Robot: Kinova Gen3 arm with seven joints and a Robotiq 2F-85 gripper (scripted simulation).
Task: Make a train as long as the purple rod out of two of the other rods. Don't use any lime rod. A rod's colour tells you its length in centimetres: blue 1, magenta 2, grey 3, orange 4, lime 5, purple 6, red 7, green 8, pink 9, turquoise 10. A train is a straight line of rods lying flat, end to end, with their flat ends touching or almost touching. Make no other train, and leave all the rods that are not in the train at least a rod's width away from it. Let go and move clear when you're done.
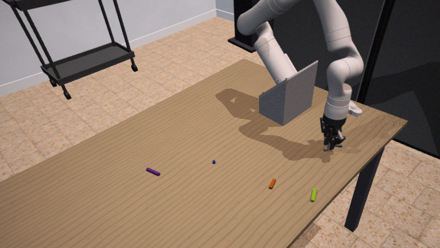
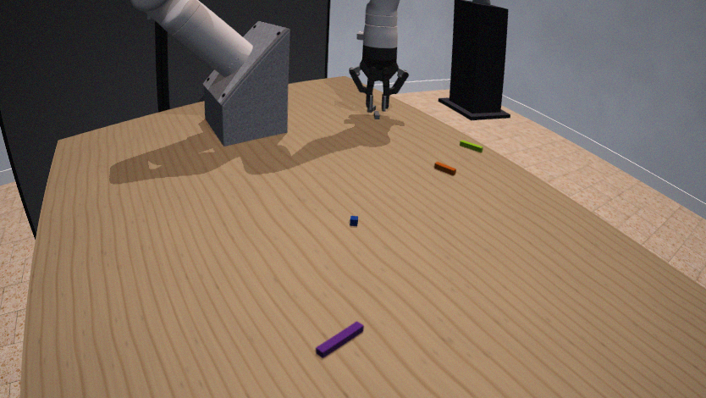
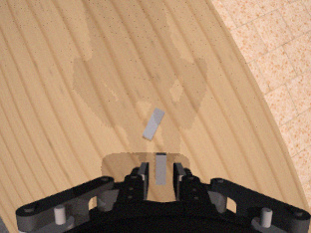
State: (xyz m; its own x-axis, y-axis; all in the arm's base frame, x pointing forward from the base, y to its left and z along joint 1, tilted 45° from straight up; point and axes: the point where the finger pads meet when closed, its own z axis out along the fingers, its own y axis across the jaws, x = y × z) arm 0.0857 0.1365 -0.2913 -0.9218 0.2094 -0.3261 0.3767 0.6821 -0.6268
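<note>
My hand is 280 mm short of the orange rod, 10 mm to the left of it and 30 mm above it. From my hand the other things lie so: lime rod 210 mm ahead, 110 mm to the left, 30 mm below; purple rod 580 mm ahead, 340 mm to the right, 30 mm below; blue rod 380 mm ahead, 230 mm to the right, 30 mm below.
</note>
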